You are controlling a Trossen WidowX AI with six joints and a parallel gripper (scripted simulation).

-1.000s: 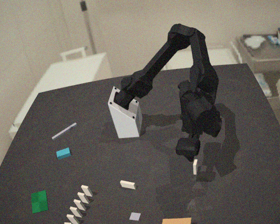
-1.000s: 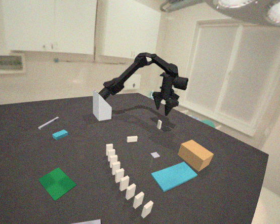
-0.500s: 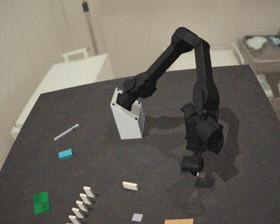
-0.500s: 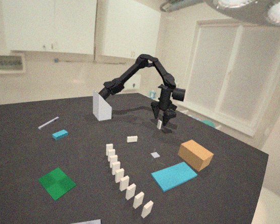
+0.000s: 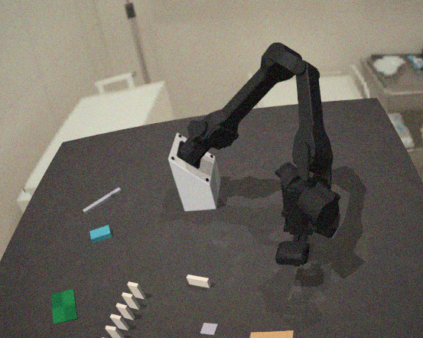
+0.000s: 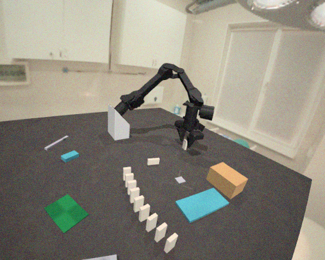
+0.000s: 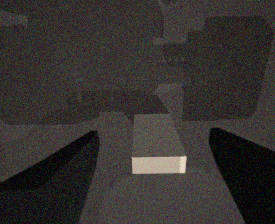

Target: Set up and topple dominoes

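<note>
Now: the small lilac tile 17 cm ahead of my gripper tip, 19 cm to the right of it and 2 cm below it. The rest, counted from my gripper tip: flat cyan plate (30 cm ahead, 21 cm to the right, 2 cm below); orange block (29 cm ahead, 6 cm to the right, 1 cm above); small cyan block (14 cm behind, 52 cm to the right, 2 cm below).
</note>
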